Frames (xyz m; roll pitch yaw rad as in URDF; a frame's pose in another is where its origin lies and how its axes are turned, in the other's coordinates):
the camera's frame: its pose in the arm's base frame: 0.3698 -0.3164 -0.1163 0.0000 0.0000 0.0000
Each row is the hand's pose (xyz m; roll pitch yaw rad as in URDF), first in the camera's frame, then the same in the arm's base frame.
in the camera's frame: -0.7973 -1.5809 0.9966 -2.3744 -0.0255 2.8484
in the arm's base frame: -0.4275 -1.8973 0.8803 -2.3744 -0.0255 2.8484
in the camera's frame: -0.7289 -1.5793 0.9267 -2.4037 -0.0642 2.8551
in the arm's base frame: -0.3591 -1.8957 0.8104 -2.4037 -0.0642 2.8551
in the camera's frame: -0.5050 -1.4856 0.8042 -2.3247 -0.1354 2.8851
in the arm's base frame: -0.1352 -1.8020 0.6879 -2.3247 -0.1354 2.8851
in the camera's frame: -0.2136 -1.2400 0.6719 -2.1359 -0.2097 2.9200
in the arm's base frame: 0.1562 -1.5564 0.5556 -2.1359 -0.2097 2.9200
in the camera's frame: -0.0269 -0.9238 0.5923 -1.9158 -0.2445 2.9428
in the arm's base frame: 0.3429 -1.2402 0.4760 -1.9158 -0.2445 2.9428
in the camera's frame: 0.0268 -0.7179 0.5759 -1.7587 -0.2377 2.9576
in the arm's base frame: 0.3966 -1.0343 0.4596 -1.7587 -0.2377 2.9576
